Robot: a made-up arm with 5 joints. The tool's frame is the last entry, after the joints.
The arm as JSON. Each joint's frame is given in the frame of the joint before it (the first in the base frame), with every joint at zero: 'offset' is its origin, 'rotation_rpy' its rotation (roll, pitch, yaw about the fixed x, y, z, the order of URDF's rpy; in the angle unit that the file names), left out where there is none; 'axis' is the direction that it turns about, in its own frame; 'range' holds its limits. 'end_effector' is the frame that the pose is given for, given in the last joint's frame.
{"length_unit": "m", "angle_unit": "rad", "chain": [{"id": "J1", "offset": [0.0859, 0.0, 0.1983], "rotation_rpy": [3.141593, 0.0, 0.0], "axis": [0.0, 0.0, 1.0], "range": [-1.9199, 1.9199]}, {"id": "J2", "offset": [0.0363, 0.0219, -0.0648], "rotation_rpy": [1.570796, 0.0, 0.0], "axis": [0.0, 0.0, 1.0], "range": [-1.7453, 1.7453]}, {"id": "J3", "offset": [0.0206, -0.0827, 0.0], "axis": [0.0, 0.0, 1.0], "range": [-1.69, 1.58]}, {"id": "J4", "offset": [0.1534, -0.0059, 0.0], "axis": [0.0, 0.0, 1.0], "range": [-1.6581, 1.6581]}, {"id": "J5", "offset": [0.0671, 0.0, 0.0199], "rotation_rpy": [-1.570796, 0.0, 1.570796], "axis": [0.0, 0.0, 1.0], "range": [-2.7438, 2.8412]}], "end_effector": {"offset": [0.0, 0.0, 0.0], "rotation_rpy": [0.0, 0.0, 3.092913]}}
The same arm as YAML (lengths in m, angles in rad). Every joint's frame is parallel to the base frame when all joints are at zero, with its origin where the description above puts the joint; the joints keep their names.
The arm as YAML. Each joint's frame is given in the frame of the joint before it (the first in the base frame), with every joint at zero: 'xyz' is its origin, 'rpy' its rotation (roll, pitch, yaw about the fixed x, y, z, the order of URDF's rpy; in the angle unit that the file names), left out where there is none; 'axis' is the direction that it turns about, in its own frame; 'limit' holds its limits. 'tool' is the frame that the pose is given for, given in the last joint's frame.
units:
  length: m
  angle: rad
joints:
  - name: J1
    type: revolute
    origin:
      xyz: [0.0859, 0.0, 0.1983]
    axis: "-z"
    limit:
      lower: -1.9199
      upper: 1.9199
  - name: J2
    type: revolute
    origin:
      xyz: [0.0363, -0.0219, 0.0648]
    axis: "+y"
    limit:
      lower: -1.7453
      upper: 1.7453
  - name: J3
    type: revolute
    origin:
      xyz: [0.0206, 0.0, 0.0827]
    axis: "+y"
    limit:
      lower: -1.69
      upper: 1.58
  - name: J4
    type: revolute
    origin:
      xyz: [0.1534, 0.0, 0.0059]
    axis: "+y"
    limit:
      lower: -1.6581
      upper: 1.6581
  - name: J5
    type: revolute
    origin:
      xyz: [0.0671, 0.0199, 0.0]
    axis: "-x"
    limit:
      lower: -2.7438
      upper: 2.8412
tool:
  origin:
    xyz: [0.0, 0.0, 0.0]
    rpy: [1.5708, -1.5221, -1.5708]

